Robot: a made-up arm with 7 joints. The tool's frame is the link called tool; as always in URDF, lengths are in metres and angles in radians. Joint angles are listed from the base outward. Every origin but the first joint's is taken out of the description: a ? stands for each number. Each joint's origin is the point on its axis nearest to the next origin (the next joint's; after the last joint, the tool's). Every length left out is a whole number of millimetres.
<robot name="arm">
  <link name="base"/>
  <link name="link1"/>
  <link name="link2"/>
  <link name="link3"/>
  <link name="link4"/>
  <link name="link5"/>
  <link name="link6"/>
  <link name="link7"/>
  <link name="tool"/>
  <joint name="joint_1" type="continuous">
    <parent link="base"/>
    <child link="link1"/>
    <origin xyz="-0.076 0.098 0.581" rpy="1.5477 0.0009 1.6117"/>
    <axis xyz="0 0 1"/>
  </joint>
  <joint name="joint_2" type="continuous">
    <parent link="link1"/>
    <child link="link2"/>
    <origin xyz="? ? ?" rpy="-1.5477 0 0.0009"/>
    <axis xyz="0 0 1"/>
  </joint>
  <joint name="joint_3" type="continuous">
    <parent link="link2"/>
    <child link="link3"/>
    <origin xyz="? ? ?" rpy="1.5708 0 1.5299"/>
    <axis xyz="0 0 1"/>
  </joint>
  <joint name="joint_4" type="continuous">
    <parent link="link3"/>
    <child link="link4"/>
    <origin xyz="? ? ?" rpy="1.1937 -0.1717 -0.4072"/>
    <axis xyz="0 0 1"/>
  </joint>
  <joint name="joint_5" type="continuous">
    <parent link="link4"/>
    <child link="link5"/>
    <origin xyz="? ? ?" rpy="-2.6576 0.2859 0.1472"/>
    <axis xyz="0 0 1"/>
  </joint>
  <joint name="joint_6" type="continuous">
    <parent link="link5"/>
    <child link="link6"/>
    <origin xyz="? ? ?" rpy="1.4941 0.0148 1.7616"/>
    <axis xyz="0 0 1"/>
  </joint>
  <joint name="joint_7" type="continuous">
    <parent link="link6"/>
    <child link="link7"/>
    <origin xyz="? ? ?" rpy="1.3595 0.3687 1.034"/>
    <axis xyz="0 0 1"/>
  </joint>
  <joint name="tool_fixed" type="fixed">
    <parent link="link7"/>
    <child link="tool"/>
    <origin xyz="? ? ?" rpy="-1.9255 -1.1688 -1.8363"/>
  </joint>
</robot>
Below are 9 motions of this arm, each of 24 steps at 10 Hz.
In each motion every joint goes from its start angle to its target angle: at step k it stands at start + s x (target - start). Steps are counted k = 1, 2, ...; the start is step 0. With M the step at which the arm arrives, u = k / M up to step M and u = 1 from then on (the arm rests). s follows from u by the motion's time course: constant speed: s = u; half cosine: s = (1 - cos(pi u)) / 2; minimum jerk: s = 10 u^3 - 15 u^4 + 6 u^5.
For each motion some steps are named. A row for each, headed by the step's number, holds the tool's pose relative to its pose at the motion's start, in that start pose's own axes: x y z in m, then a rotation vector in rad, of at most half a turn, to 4 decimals.
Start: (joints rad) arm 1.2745 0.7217 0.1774 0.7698 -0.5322 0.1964 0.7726
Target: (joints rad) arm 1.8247 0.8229 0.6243 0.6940 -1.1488 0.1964 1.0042
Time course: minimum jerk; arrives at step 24
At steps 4, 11, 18, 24:
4: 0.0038 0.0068 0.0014 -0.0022 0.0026 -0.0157
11: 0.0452 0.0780 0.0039 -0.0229 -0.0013 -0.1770
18: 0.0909 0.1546 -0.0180 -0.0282 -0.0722 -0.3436
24: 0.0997 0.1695 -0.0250 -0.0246 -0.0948 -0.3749

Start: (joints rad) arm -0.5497 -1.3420 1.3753 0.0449 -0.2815 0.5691 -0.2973
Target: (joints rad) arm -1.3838 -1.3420 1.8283 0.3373 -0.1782 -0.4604 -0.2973
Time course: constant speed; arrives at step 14
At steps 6, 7, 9, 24:
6: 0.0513 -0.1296 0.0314 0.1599 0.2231 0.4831
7: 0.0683 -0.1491 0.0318 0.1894 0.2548 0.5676
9: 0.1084 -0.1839 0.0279 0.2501 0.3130 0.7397
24: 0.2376 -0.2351 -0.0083 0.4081 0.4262 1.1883

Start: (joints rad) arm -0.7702 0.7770 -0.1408 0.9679 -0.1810 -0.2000 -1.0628
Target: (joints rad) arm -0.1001 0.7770 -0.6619 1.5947 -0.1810 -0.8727 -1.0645
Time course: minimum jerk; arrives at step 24
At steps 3, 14, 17, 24:
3: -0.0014 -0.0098 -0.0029 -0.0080 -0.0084 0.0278
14: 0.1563 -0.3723 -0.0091 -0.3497 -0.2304 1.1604
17: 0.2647 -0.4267 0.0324 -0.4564 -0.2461 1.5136
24: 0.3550 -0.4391 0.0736 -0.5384 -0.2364 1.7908

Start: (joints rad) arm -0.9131 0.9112 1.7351 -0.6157 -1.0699 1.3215 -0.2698
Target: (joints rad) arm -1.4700 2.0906 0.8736 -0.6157 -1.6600 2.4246 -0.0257
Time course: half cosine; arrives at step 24
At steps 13, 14, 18, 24:
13: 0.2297 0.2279 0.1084 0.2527 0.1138 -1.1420
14: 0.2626 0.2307 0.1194 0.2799 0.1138 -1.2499
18: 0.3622 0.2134 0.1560 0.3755 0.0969 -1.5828
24: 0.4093 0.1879 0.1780 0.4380 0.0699 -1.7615

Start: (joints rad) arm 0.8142 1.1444 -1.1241 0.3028 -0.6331 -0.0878 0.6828
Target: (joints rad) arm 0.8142 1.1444 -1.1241 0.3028 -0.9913 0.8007 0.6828
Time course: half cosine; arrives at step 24
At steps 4, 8, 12, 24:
4: -0.0056 0.0122 -0.0154 -0.0002 -0.0496 -0.0380
8: -0.0141 0.0481 -0.0583 -0.0068 -0.1826 -0.1445
12: -0.0086 0.1001 -0.1170 -0.0312 -0.3583 -0.2956
24: 0.0588 0.1954 -0.2273 -0.1365 -0.6871 -0.6081

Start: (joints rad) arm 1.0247 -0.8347 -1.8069 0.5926 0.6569 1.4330 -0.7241
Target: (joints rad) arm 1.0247 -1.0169 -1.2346 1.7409 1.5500 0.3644 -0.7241
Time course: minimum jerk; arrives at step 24
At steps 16, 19, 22, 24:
16: 0.1554 -0.3492 0.0841 -0.5022 0.1204 1.1799
19: 0.2163 -0.3704 0.1229 -0.5308 0.2182 1.3792
22: 0.2422 -0.3747 0.1370 -0.5341 0.2627 1.4572
24: 0.2444 -0.3750 0.1381 -0.5342 0.2666 1.4638

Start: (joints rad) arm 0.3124 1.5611 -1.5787 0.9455 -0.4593 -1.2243 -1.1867
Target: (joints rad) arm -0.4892 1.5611 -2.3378 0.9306 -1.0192 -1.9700 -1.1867
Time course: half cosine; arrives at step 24
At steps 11, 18, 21, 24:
11: 0.0390 -0.0952 -0.0703 0.0796 -0.3052 0.2305
18: 0.1187 -0.1724 -0.1538 0.1122 -0.6351 0.4095
21: 0.1451 -0.1894 -0.1750 0.1130 -0.7249 0.4481
24: 0.1549 -0.1950 -0.1822 0.1125 -0.7568 0.4609

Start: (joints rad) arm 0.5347 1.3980 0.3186 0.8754 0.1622 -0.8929 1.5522
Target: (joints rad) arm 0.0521 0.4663 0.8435 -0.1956 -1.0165 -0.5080 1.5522
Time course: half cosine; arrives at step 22
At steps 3, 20, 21, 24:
3: -0.0112 -0.0045 -0.0093 0.0491 -0.0560 -0.0211
20: -0.0775 0.0900 -0.2431 0.8265 -1.1537 -0.5501
21: -0.0760 0.0931 -0.2450 0.8367 -1.1685 -0.5606
24: -0.0755 0.0941 -0.2457 0.8401 -1.1735 -0.5642

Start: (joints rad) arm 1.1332 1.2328 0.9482 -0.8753 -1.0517 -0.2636 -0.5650
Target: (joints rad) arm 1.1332 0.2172 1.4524 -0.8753 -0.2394 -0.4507 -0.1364
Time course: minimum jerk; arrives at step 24
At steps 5, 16, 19, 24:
5: -0.0011 -0.0091 0.0121 0.0012 0.0341 0.0235
16: 0.0524 -0.1728 0.1329 0.0451 0.3794 0.5148
19: 0.0831 -0.2126 0.1463 0.0718 0.4321 0.6564
24: 0.0991 -0.2299 0.1502 0.0864 0.4530 0.7228

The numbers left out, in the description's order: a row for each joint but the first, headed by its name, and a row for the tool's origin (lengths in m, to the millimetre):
joint_2: -0.05 0.12 0
joint_3: 0.003 -0.008 0
joint_4: 0.015 -0.032 0
joint_5: 0.008 -0.023 0
joint_6: 0.006 -0.012 0
joint_7: -0.248 0.244 0
tool: 0.015 -0.036 0

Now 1 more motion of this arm.
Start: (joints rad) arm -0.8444 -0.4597 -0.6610 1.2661 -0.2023 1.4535 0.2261
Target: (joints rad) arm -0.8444 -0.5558 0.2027 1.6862 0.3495 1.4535 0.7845
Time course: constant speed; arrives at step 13
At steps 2, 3, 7, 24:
2: -0.0004 0.0183 -0.0197 -0.0151 -0.0750 -0.0527
3: -0.0001 0.0264 -0.0294 -0.0237 -0.1115 -0.0753
7: 0.0035 0.0520 -0.0652 -0.0636 -0.2484 -0.1443
24: 0.0123 0.0766 -0.1081 -0.1313 -0.4206 -0.1991

